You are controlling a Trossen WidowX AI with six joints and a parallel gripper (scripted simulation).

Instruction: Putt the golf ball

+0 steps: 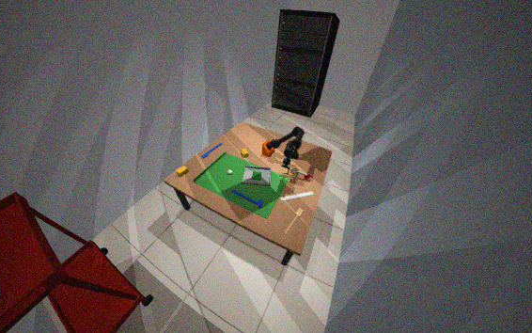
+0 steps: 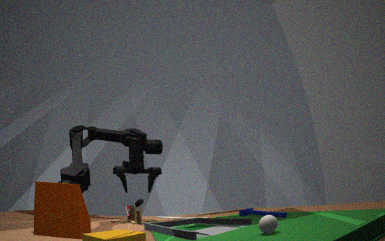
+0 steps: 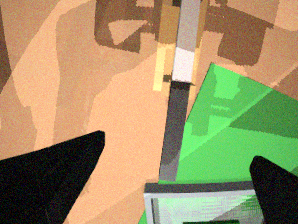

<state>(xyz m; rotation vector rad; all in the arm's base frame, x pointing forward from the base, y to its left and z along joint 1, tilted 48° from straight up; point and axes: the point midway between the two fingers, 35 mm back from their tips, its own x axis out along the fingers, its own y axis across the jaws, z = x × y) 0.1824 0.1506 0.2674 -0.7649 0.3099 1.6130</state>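
Now: the red putter 40 mm behind my gripper tip, 100 mm to the left of it and 70 mm below it. The rest, counted from my gripper tip: green mat (300 mm ahead, 280 mm to the right, 130 mm below); then white stick (170 mm ahead, 210 mm to the left, 130 mm below); then blue putter (440 mm ahead, 110 mm to the right, 110 mm below).
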